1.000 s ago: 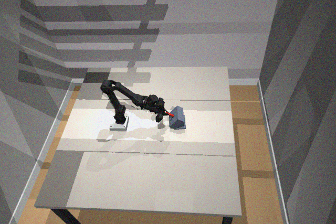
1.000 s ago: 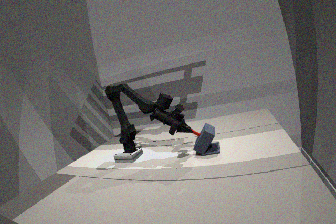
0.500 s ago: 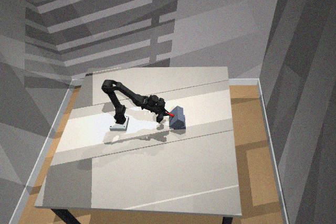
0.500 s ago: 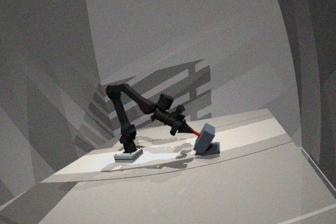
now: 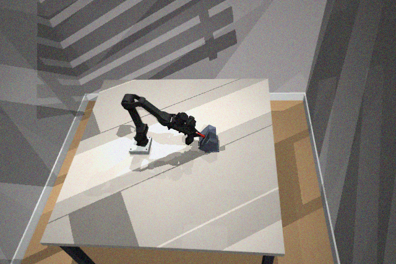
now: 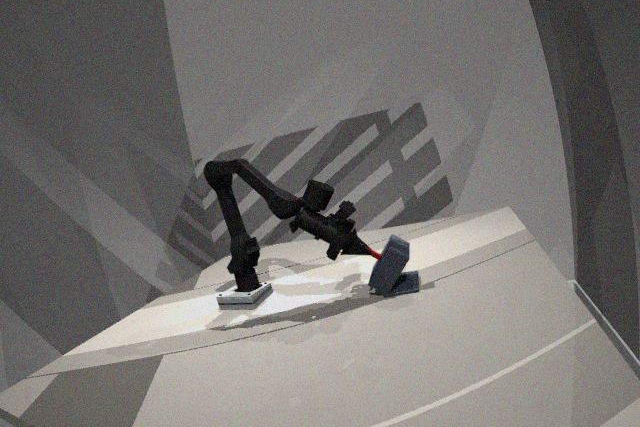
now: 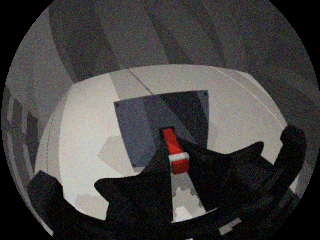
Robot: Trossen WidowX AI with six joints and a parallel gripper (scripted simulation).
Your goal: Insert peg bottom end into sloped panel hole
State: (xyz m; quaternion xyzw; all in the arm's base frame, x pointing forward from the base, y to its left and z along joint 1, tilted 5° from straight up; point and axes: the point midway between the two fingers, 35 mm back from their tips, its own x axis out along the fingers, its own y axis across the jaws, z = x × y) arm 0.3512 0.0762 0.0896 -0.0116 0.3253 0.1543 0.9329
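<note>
The sloped panel lies 40 mm ahead of my gripper tip, 10 mm to the left of it and 40 mm below it. Round my gripper tip: flat base plate 60 mm ahead, 20 mm to the left, 100 mm below; red peg 10 mm behind, 10 mm above.
</note>
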